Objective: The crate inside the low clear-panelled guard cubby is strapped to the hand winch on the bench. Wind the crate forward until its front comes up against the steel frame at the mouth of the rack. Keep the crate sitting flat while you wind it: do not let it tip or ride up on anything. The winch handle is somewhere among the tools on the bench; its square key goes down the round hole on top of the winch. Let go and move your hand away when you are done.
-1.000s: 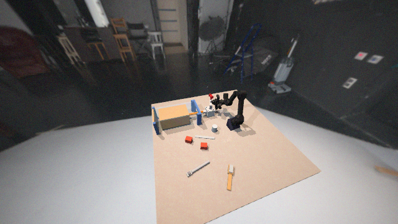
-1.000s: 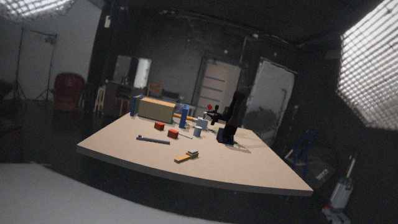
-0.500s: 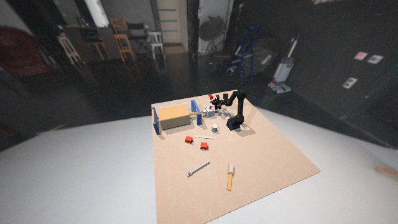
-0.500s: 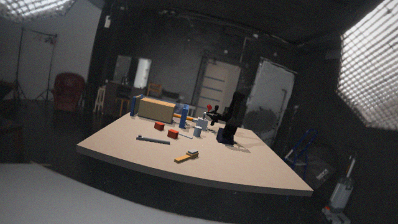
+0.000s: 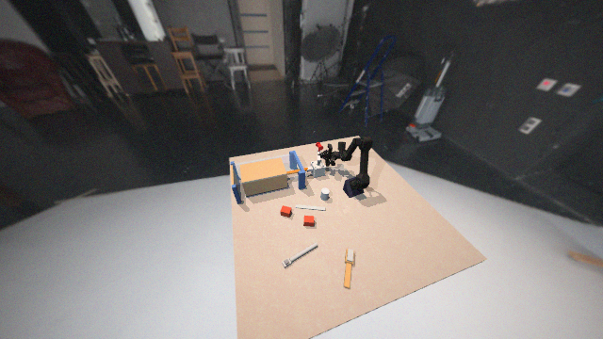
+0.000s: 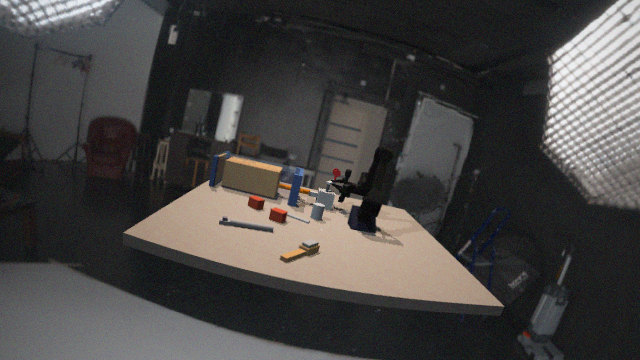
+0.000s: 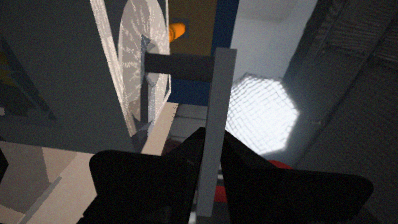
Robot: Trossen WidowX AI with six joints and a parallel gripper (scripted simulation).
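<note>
The winch handle lies 10 mm behind my gripper tip, 10 mm to the right of it and 10 mm above it. From my gripper tip the other things lie so: grey winch: 40 mm to the left, 100 mm below; then red knob: 30 mm behind, 40 mm to the right, 40 mm above; then blue steel frame: 180 mm ahead, 20 mm to the left, 30 mm below.
</note>
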